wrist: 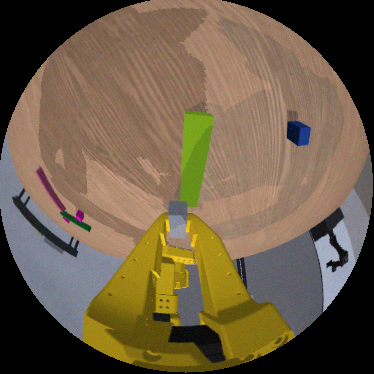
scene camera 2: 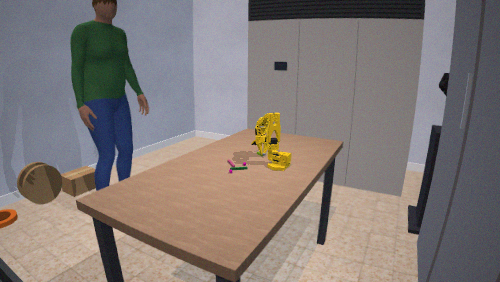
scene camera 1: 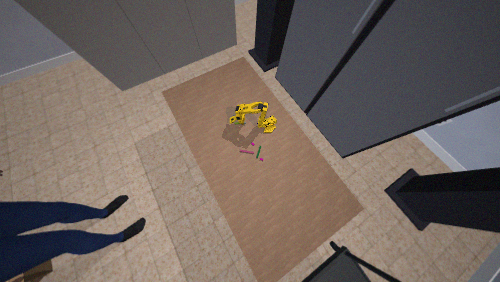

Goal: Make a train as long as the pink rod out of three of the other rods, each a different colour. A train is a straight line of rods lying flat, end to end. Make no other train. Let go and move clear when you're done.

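Places are measured from the arm's base along level axes (x back, y right, z up), in centimetres.
Pixels of known places: hand, tool point: (wrist: pixel 169 219) (scene camera 2: pixel 262 154) (scene camera 1: pixel 243 123); arm's base, link origin: (scene camera 2: pixel 275 166) (scene camera 1: pixel 264 127).
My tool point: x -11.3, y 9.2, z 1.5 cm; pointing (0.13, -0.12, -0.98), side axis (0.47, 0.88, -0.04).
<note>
Ahead of a thing's pixels: the offset from my tool point to its top centre. Level surfaces: height alone.
The gripper (wrist: pixel 178 226) (scene camera 2: pixel 261 152) is shut on a short grey rod @(dx +0.4, dy +0.3, dz +0.6 cm) (wrist: pixel 177 211), whose end sticks out past the jaw tips. A lime rod @(dx -2.4, dy +2.5, dz -0.5 cm) (wrist: pixel 197 155) (scene camera 1: pixel 240 123) lies flat on the table just beyond the grey rod; whether they touch is unclear. A short blue rod @(dx -2.5, dy +8.7, dz -0.5 cm) (wrist: pixel 298 133) lies apart, to the right in the wrist view. The long pink rod @(dx -7.9, dy -17.6, dz -0.5 cm) (scene camera 1: pixel 246 151) (scene camera 2: pixel 230 163) (wrist: pixel 50 189) lies away from the gripper. A dark green rod @(dx -1.4, dy -21.6, dz -0.5 cm) (scene camera 1: pixel 258 152) (scene camera 2: pixel 239 168) (wrist: pixel 75 221) lies near its end, at an angle. Two small magenta rods @(dx -1.9, dy -15.2, dz -0.5 cm) (scene camera 1: pixel 252 144) @(dx -2.6, dy -26.6, dz -0.5 cm) (scene camera 1: pixel 261 159) lie beside the green rod.
All the rods lie on the brown table @(dz -1.5 cm) (scene camera 1: pixel 280 200) (scene camera 2: pixel 190 200). The arm's yellow base (scene camera 1: pixel 270 125) (scene camera 2: pixel 279 161) stands near one long table edge. A person (scene camera 2: pixel 102 65) stands beyond the opposite edge.
</note>
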